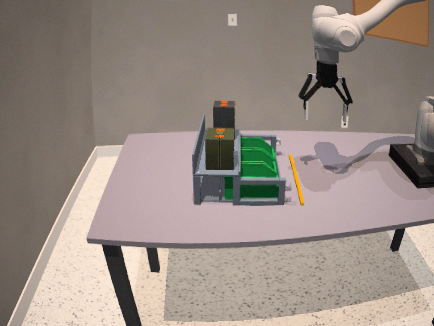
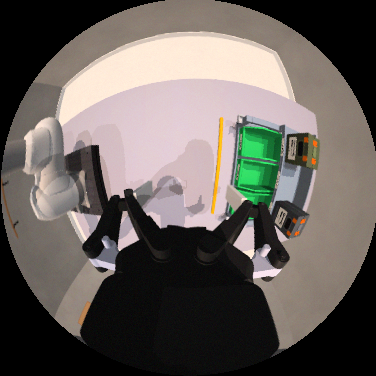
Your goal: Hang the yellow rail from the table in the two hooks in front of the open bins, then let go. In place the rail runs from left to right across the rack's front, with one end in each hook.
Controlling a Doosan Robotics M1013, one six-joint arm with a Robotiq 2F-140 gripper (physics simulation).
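Pixels of known places: gripper, fingertip midpoint: [image 1: 325, 120] [image 2: 188, 189]; arm's base at its link origin: [image 1: 426, 156] [image 2: 77, 187].
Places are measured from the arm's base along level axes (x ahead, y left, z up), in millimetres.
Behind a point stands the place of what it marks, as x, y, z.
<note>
The yellow rail [image 1: 296, 180] @(646, 151, -49) [image 2: 218, 165] @(646, 131, -46) lies flat on the table, a little in front of the rack and apart from it. The grey rack [image 1: 259, 202] @(773, 311, -45) [image 2: 282, 129] @(833, 295, 45) holds green open bins [image 1: 260, 188] [image 2: 257, 175]. Small hooks stick out at its front: the near hook [image 1: 287, 188] @(691, 312, 4) and the far hook [image 1: 278, 142] @(703, -61, 2); the rail is in neither. My gripper [image 1: 325, 120] @(545, 99, 155) [image 2: 188, 189] @(545, 99, 155) is open and empty, high above the table, on the side of the rail away from the rack.
An olive case [image 1: 219, 150] @(892, 288, 107) [image 2: 303, 151] @(856, 229, 125) and a dark grey case [image 1: 224, 115] @(897, 51, 136) [image 2: 291, 219] @(864, 26, 145) stand on the rack's upper shelf behind the bins. The robot's black base plate [image 1: 412, 167] @(128, 108, -6) [image 2: 97, 180] @(144, 39, -20) is on the table at the side opposite the rack.
</note>
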